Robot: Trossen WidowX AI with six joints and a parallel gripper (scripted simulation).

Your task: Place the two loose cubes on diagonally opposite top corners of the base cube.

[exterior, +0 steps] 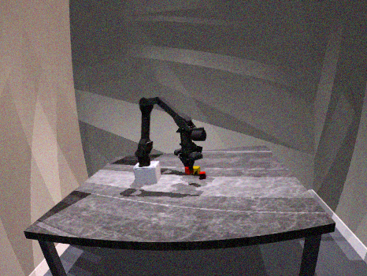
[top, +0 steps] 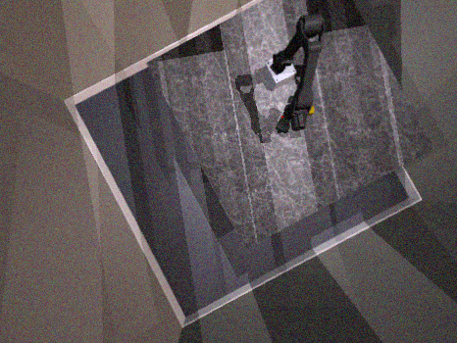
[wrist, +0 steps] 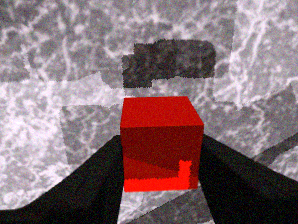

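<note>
The yellow base cube lies 180 mm to the left of my gripper tip, 70 mm below it and 60 mm ahead of it. The rest, counted from my gripper tip: red cube: right at my gripper tip.
</note>
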